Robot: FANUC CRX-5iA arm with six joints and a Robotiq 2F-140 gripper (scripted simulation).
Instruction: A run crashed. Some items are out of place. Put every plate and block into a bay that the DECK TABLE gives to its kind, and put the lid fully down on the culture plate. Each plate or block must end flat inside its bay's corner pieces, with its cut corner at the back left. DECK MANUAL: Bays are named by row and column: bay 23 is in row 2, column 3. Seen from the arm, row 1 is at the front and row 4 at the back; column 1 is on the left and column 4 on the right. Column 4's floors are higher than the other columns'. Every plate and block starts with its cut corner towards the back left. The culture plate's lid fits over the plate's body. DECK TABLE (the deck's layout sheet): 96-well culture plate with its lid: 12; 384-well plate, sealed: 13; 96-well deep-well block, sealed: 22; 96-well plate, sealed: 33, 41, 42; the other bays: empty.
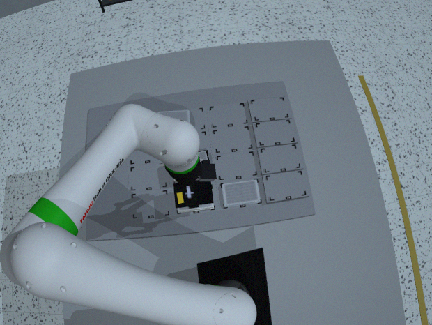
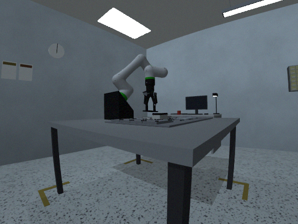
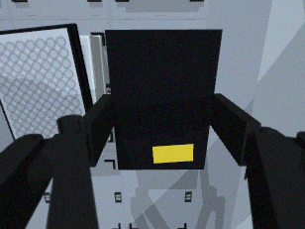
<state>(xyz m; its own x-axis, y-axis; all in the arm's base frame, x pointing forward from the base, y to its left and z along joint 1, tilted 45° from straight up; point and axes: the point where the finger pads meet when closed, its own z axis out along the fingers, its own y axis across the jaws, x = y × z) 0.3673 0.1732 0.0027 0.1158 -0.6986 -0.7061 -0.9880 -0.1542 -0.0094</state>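
My gripper is now 90 mm above the culture plate. Round my hand: black lid (20 mm below); deep-well block (110 mm ahead, 10 mm to the left, 80 mm below); dark-sided plate (110 mm ahead, 10 mm to the left, 50 mm below).
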